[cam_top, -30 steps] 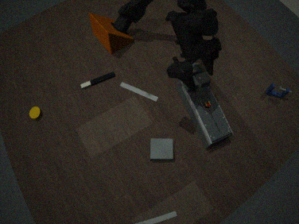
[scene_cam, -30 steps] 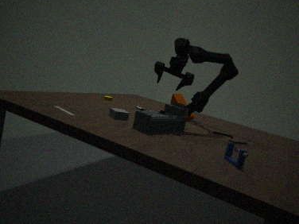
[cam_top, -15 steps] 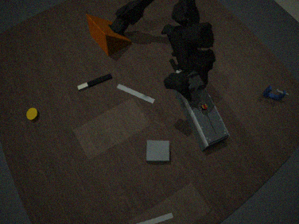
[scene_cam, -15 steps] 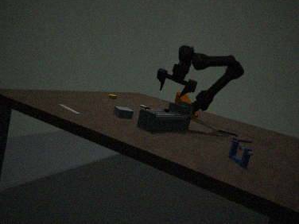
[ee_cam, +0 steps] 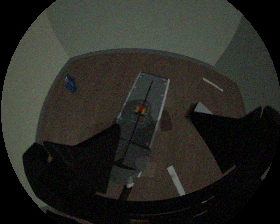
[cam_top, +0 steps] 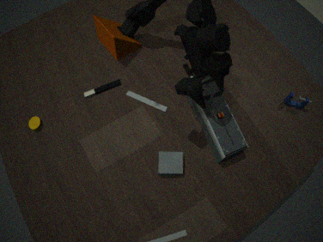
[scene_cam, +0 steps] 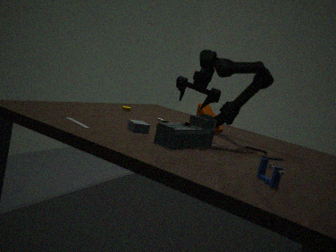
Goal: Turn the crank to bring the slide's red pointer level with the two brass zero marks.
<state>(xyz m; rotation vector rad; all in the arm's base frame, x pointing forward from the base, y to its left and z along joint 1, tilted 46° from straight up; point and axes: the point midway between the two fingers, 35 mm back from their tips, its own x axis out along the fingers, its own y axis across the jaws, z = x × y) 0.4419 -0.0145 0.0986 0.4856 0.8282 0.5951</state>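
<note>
Now: the red pointer 7 cm below my gripper tip, 4 cm ahead of it and 2 cm to the left of it. From my gripper tip the other things lie so: grey block 17 cm to the right, 14 cm below, 7 cm ahead; yellow disc 52 cm to the right, 28 cm behind, 15 cm below; black-and-white marker 28 cm behind, 26 cm to the right, 15 cm below.
</note>
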